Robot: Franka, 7 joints.
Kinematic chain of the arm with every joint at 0, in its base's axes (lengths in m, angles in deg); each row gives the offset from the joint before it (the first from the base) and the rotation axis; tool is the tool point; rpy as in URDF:
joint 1: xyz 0 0 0.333 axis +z
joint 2: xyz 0 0 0 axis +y
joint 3: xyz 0 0 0.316 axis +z
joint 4: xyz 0.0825 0 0 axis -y
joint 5: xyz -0.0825 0 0.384 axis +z
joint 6: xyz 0 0 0 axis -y
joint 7: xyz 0.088 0 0 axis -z
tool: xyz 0 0 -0.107 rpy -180 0 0
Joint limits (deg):
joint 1: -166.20..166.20
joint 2: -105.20..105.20
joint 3: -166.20..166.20
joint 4: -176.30..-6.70
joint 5: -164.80..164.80
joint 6: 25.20..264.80
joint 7: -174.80..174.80
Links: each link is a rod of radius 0.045 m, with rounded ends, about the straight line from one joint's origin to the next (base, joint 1, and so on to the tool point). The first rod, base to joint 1, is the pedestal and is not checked.
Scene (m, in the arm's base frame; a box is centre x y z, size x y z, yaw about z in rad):
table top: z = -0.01
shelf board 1: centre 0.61 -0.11 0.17 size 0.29 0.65 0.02 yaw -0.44
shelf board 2: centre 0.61 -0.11 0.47 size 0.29 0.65 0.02 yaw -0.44
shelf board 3: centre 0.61 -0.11 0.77 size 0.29 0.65 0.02 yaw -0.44
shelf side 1: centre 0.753 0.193 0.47 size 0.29 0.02 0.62 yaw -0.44
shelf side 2: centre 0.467 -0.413 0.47 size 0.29 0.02 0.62 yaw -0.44
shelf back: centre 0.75 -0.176 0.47 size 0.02 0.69 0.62 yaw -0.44
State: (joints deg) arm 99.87 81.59 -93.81 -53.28 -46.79 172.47 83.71
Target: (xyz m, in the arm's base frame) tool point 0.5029 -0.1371 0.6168
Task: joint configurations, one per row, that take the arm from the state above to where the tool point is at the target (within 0.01 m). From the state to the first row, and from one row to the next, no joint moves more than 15 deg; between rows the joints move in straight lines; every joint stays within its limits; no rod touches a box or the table.
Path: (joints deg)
1: 101.46 76.16 -96.19 -65.79 -43.25 168.06 83.93
2: 103.04 70.72 -98.57 -78.29 -39.72 163.66 84.16
3: 104.63 65.29 -100.96 -90.80 -36.18 159.25 84.38
4: 106.21 59.85 -103.34 -103.31 -32.64 154.85 84.60
5: 107.80 54.42 -105.72 -115.81 -29.11 150.44 84.82
6: 96.04 58.31 -110.13 -117.94 -36.19 153.02 84.45
7: 84.28 62.20 -114.54 -120.07 -43.27 155.59 84.08
8: 72.53 66.10 -118.95 -122.20 -50.34 158.17 83.71

